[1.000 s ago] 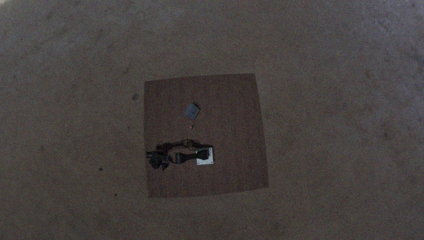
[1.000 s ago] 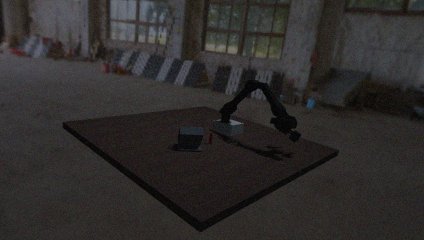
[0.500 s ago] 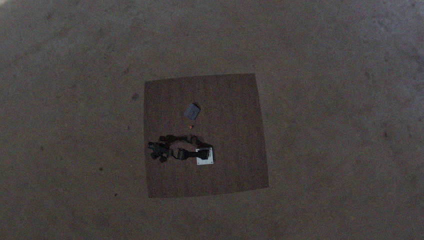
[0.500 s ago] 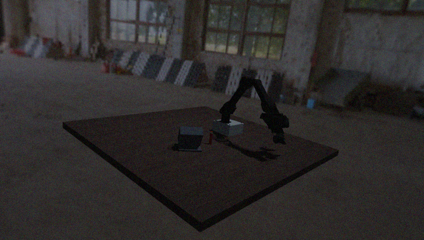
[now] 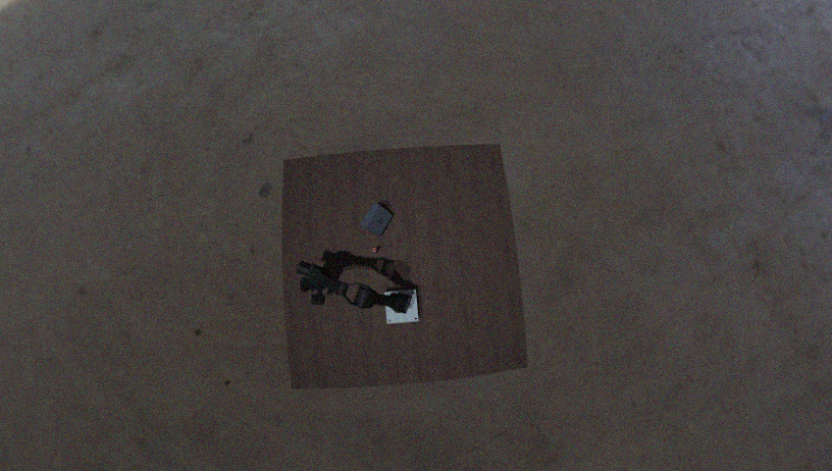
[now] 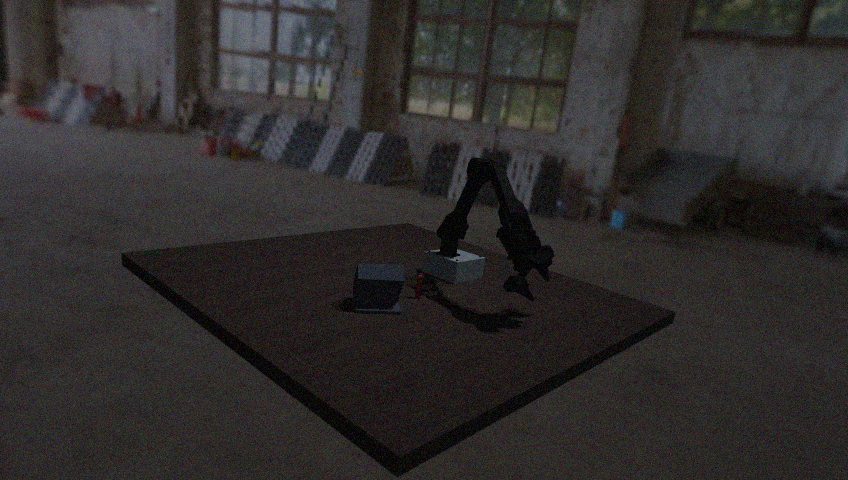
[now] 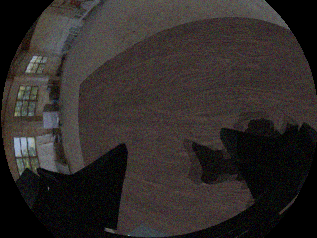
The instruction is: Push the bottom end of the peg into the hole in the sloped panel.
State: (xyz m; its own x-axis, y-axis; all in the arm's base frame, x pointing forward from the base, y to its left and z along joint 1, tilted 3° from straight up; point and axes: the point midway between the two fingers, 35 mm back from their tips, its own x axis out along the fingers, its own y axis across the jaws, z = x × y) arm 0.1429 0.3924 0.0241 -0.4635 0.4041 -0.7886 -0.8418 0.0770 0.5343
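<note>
My gripper tip is 330 mm to the left of the red peg, 150 mm short of it and 30 mm above it. The rest, counted from my gripper tip: sloped panel: 370 mm to the right, 300 mm ahead, 20 mm below.
</note>
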